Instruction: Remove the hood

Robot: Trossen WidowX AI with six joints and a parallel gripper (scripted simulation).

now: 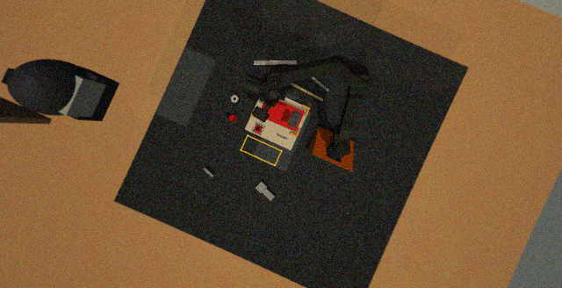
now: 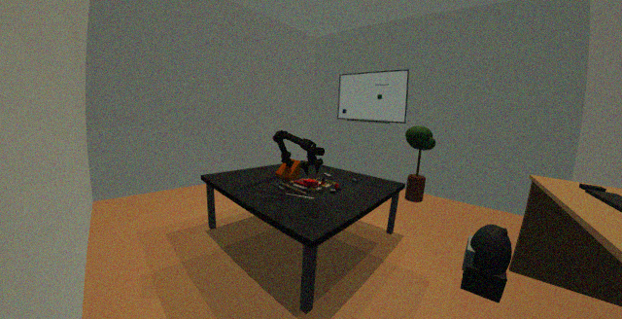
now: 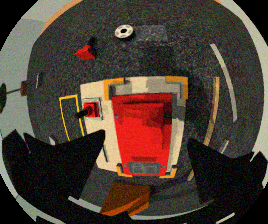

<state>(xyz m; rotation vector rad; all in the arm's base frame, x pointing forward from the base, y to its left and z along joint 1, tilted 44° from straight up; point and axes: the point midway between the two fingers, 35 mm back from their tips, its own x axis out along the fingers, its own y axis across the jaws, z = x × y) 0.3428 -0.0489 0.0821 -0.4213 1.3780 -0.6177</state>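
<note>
Now: gripper tip 60 mm above the car hood, 20 mm to the right of it and 20 mm past it. Round my gripper tip: tan stick: 140 mm to the right, 100 mm below, 70 mm behind; then grey strip: 200 mm to the right, 100 mm below, 70 mm ahead.
</note>
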